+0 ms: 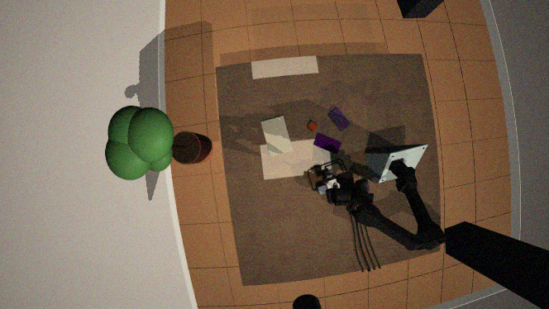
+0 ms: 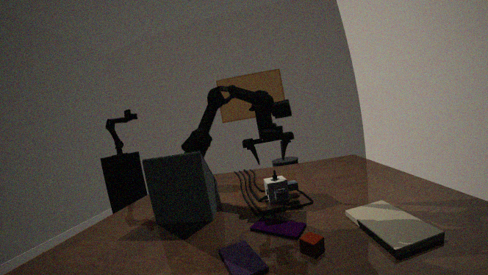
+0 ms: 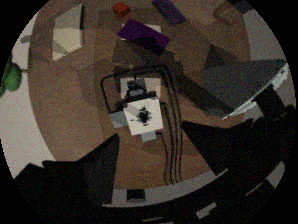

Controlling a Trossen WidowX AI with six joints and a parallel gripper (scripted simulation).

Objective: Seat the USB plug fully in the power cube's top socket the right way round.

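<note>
The dark USB plug is 50 mm below my gripper tip and 10 mm ahead of it. Round my gripper tip: orange block: 320 mm to the right, 130 mm below, 50 mm ahead; then cream book: 310 mm to the right, 240 mm ahead, 140 mm below.
</note>
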